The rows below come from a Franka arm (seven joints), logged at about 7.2 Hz.
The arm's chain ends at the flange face. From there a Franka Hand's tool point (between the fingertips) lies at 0.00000 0.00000 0.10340 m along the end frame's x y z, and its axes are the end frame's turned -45 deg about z.
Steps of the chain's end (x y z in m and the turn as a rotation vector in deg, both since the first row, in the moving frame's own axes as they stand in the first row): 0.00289 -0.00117 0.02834 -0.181 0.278 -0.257; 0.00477 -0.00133 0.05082 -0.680 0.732 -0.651; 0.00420 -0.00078 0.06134 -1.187 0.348 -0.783; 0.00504 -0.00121 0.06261 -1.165 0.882 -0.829; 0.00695 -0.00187 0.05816 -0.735 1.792 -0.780; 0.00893 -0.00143 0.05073 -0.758 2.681 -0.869; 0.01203 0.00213 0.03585 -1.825 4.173 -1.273; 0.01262 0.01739 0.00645 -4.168 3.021 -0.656; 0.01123 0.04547 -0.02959 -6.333 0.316 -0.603; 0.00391 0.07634 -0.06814 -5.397 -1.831 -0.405
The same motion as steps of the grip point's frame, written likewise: 0.00300 0.00180 0.02834 -0.325 0.069 -0.257; 0.00439 0.00423 0.05080 -0.998 0.037 -0.651; 0.00246 0.00438 0.06132 -1.085 -0.593 -0.783; 0.00408 0.00532 0.06258 -1.447 -0.200 -0.829; 0.00761 0.00681 0.05810 -1.787 0.747 -0.780; 0.00981 0.00967 0.05061 -2.432 1.360 -0.869; 0.01008 0.01762 0.03552 -4.241 1.660 -1.273; -0.00478 0.03039 0.00603 -5.083 -0.811 -0.656; -0.03183 0.04860 -0.03022 -4.702 -4.255 -0.603; -0.06041 0.06132 -0.06865 -2.522 -5.111 -0.405
